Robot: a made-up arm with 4 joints. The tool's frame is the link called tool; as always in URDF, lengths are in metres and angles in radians.
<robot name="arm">
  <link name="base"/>
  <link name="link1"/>
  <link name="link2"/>
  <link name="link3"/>
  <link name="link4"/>
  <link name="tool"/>
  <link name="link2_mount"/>
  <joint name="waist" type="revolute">
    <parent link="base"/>
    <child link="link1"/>
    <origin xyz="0 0 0.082" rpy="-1.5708 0 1.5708"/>
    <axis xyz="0 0 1"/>
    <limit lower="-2.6" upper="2.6" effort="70" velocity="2.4"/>
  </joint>
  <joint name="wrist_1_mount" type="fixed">
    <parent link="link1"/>
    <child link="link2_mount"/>
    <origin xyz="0.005 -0.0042 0.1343" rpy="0 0 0"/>
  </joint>
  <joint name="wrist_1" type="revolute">
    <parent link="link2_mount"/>
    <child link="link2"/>
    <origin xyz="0.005 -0.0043 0.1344" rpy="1.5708 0 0"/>
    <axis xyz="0 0 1"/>
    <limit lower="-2.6" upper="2.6" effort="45" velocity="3"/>
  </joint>
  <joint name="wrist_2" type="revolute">
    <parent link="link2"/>
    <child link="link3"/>
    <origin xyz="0.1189 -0.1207 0.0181" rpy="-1.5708 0 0"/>
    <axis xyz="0 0 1"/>
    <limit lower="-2.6" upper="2.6" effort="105" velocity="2.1"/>
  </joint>
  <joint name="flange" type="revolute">
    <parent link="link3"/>
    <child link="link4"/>
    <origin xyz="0.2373 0.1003 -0.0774" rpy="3.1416 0 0"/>
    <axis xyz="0 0 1"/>
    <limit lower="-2.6" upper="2.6" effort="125" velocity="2.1"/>
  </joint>
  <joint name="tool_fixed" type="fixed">
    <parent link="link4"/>
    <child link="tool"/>
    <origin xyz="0.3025 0.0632 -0.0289" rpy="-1.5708 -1.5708 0"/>
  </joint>
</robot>
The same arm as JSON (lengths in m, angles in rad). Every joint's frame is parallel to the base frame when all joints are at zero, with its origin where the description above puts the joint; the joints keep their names.
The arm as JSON. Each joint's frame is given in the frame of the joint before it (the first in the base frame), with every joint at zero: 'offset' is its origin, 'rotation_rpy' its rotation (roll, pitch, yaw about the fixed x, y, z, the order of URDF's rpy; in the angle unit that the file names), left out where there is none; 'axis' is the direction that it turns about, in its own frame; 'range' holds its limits. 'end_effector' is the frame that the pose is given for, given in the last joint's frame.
{"length_unit": "m", "angle_unit": "rad", "chain": [{"id": "waist", "offset": [0.0, 0.0, 0.082], "axis": "-x", "range": [-2.6, 2.6]}, {"id": "wrist_1", "offset": [-0.2687, 0.01, 0.0085], "axis": "+z", "range": [-2.6, 2.6]}, {"id": "wrist_2", "offset": [0.1207, 0.1189, 0.0181], "axis": "-x", "range": [-2.6, 2.6]}, {"id": "flange", "offset": [0.0774, 0.2373, -0.1003], "axis": "+x", "range": [-2.6, 2.6]}], "end_effector": {"offset": [-0.0289, 0.3025, 0.0632], "rotation_rpy": [0.0, 0.0, 0.0]}}
